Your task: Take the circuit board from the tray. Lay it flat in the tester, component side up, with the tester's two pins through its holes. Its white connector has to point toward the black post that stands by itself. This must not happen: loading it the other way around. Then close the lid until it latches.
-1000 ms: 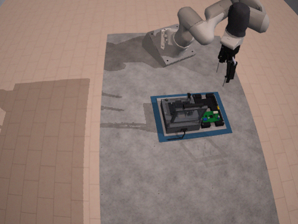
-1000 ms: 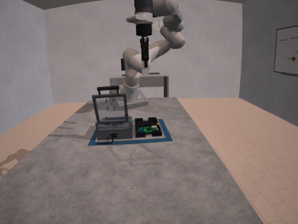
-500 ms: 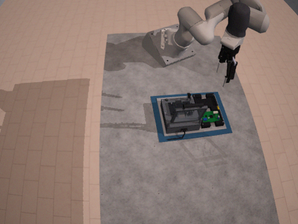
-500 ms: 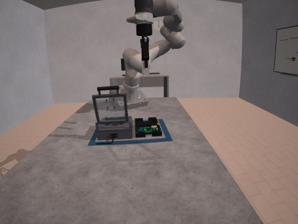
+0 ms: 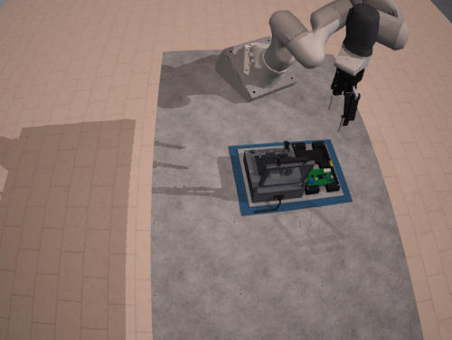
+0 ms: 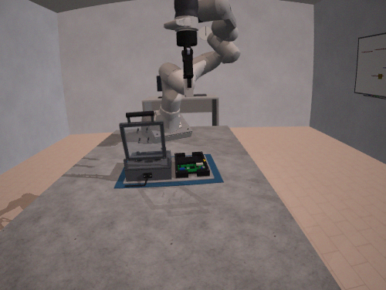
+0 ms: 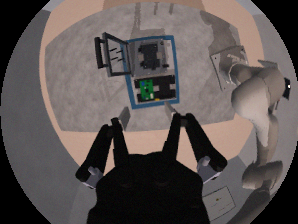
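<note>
The green circuit board lies 31 cm below my hand. The rest, counted from my hand: tester bed (26 cm below, 16 cm to the right, 3 cm behind); then framed clear lid (17 cm to the right, 15 cm below, 8 cm ahead).
</note>
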